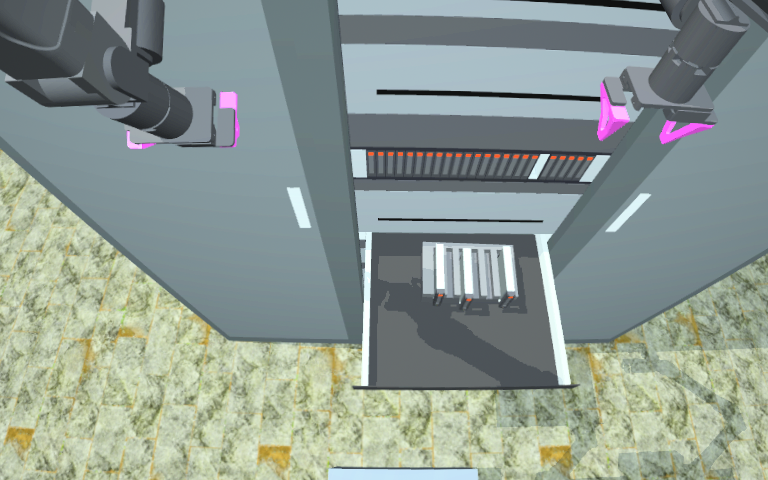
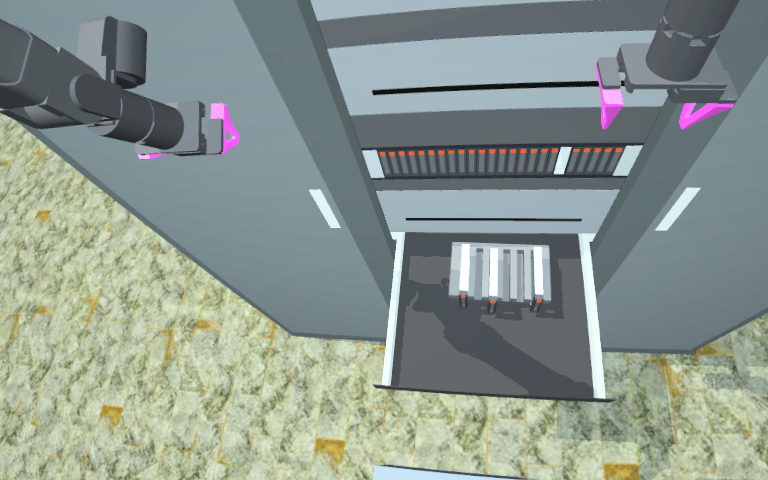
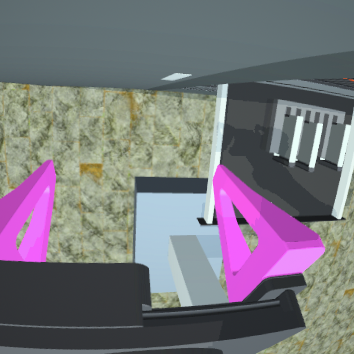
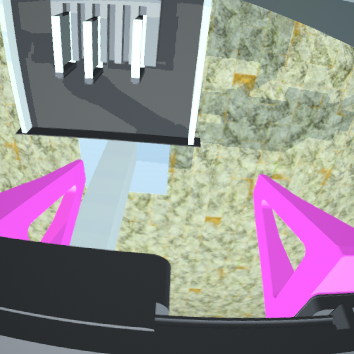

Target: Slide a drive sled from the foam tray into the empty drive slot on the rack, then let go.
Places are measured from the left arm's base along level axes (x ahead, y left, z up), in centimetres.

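Where they show: left gripper, fingertip midpoint: [image 1: 204, 132] [image 2: 210, 141] [image 3: 136, 169]; right gripper, fingertip midpoint: [image 1: 630, 138] [image 2: 642, 125] [image 4: 170, 175].
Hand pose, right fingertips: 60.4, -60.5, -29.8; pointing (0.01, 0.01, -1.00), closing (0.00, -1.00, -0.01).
Each offset is from my right fingertips to the centre of the thing, as dx, dy, dz. "*": to the spot under its first point.
A grey foam tray {-0.5, +15.3, -47.6} [image 1: 428, 268] [image 2: 455, 277] [image 3: 276, 130] [image 4: 152, 35] lies in the open drawer. Three upright drive sleds stand in it: a left one {-3.0, +22.9, -43.1} [image 1: 440, 268] [image 2: 464, 268], a middle one {-4.0, +16.9, -43.1} [image 1: 467, 271] [image 2: 493, 274] and a right one {-3.4, +7.9, -43.1} [image 1: 509, 268] [image 2: 538, 271]. The rack's drive row {* +9.6, +22.2, -19.5} [image 1: 453, 164] [image 2: 470, 163] has orange-topped drives and one pale break {* +11.7, +4.6, -22.1} [image 1: 538, 166] [image 2: 562, 160] right of centre; whether it is the empty slot is unclear. My left gripper [image 1: 186, 135] [image 2: 189, 144] [image 3: 136, 169] is open and empty, up at the left. My right gripper [image 1: 633, 139] [image 2: 644, 126] [image 4: 170, 175] is open and empty, up at the right.
The open drawer [image 1: 367, 316] [image 2: 595, 339] [image 3: 217, 125] [image 4: 197, 90] juts out below the drive row. Large grey cabinet panels flank the rack at left [image 1: 254, 254] and right [image 1: 651, 254]. A pale blue object [image 1: 403, 474] [image 3: 155, 215] [image 4: 150, 170] stands low, in front of the drawer.
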